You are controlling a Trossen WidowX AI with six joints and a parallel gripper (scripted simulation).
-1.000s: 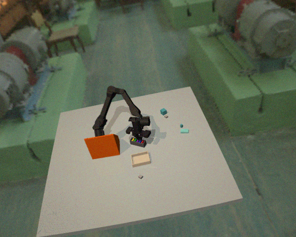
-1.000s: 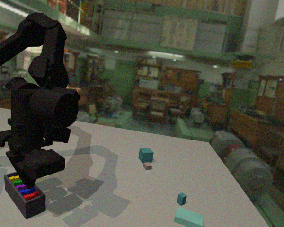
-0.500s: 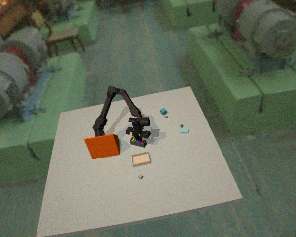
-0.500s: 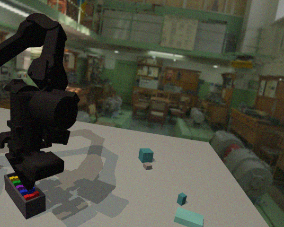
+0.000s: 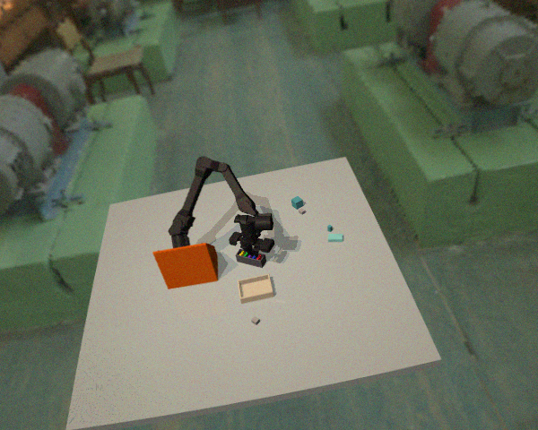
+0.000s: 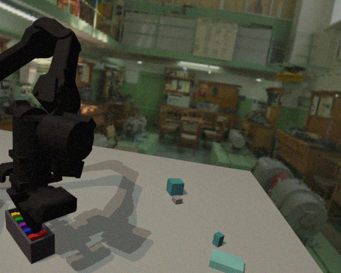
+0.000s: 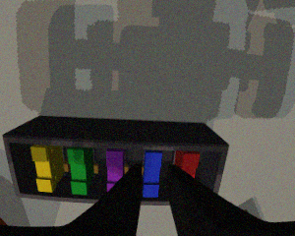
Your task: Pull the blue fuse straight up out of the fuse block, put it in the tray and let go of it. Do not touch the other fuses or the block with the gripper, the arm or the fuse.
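Right now the blue fuse is 10 mm below my gripper tip. Also, from my gripper tip: tan tray: 160 mm to the right, 30 mm below, 20 mm behind; teal cube: 320 mm to the left, 240 mm ahead, 20 mm below; light teal slab: 360 mm ahead, 40 mm to the left, 30 mm below.
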